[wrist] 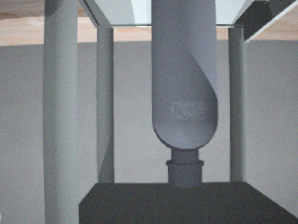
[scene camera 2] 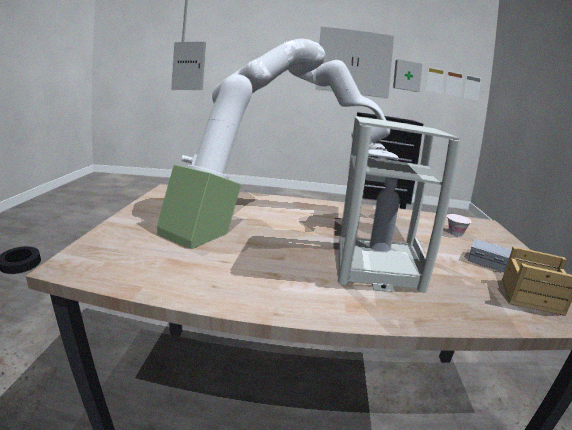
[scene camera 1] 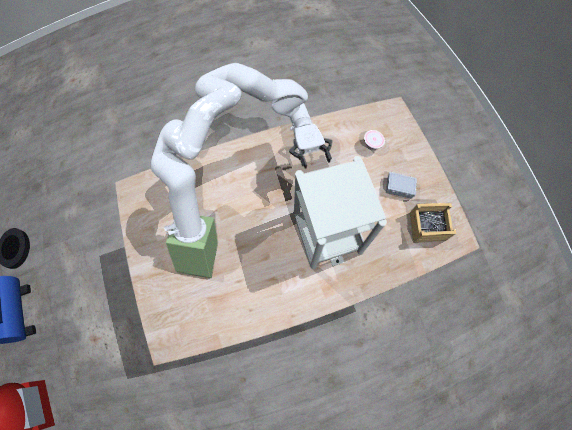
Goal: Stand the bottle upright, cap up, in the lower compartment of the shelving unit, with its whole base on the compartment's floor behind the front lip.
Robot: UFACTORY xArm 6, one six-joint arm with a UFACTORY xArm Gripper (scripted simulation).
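Scene camera 1 does not show the grey bottle, hidden by a pale green shelving unit. The bottle is visible in scene camera 2 (387,205) and in the wrist view (184,47). On the pale green shelving unit, (scene camera 1: 336,199) and (scene camera 2: 396,124) are the same spot.
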